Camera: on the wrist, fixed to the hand. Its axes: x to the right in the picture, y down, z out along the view.
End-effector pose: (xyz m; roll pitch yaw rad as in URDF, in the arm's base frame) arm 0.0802 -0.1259 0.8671 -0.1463 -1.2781 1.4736
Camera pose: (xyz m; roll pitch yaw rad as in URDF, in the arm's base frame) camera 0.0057 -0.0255 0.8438 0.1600 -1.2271 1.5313
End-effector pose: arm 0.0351 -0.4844 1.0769 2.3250 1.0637 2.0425
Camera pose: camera -0.0105 -0.3807 1.1347 2.7123 1.0119 2.0729
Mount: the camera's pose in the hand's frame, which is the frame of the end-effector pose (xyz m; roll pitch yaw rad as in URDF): 0.0044 0.0969 -0.0822 0.3617 0.0471 0.0266
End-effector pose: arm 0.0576 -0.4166 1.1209 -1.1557 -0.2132 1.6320
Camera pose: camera 0.0918 -0.3844 1.0028 -0.7884 -0.1698 1.5992
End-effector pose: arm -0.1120 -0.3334 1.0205 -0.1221 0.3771 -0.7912
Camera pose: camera -0.0720 -0.2513 0.9321 0.2478 0.4270 -0.7685
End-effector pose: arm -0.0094 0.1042 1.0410 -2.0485 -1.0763 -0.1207
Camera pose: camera 0.0207 -0.0179 1.0220 -1.5880 -1.0717 -0.2338
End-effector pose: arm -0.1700 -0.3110 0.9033 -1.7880 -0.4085 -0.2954
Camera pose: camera -0.1664 -0.4178 0.8345 -1.4051 -0.3921 -0.3514
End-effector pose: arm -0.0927 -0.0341 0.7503 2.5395 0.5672 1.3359
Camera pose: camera -0.0441 0.0258 0.8514 2.9034 0.5133 1.3414
